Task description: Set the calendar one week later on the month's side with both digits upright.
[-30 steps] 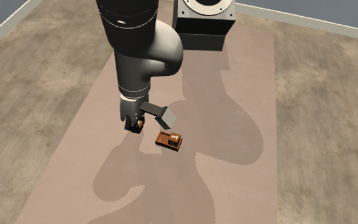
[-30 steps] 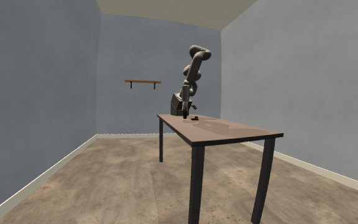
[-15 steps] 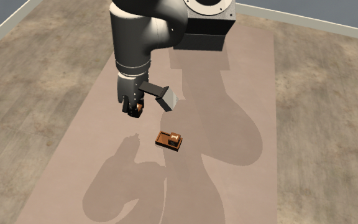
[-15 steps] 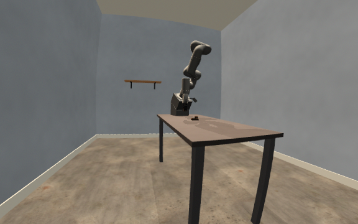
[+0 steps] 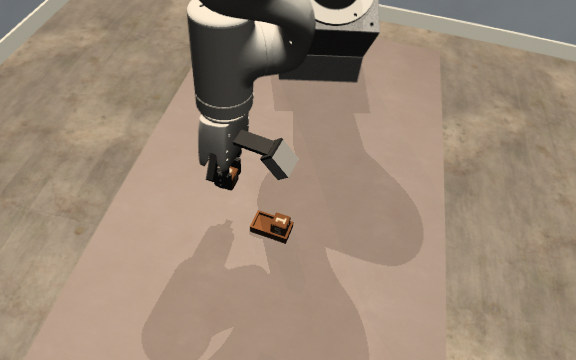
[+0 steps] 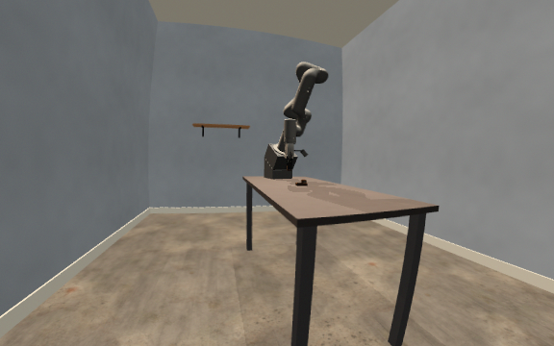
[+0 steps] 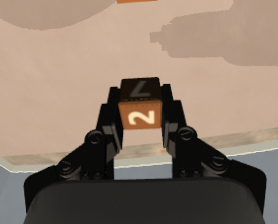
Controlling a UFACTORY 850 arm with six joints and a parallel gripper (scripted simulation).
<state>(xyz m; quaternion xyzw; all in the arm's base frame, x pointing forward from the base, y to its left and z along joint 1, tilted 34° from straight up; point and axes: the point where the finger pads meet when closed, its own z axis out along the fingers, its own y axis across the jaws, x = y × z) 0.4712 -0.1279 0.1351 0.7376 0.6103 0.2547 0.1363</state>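
The wooden tray lies 10 mm ahead of my hand, 90 mm to the left of it and 120 mm below it. The rest, counted from my hand: wooden cube: 20 mm below.
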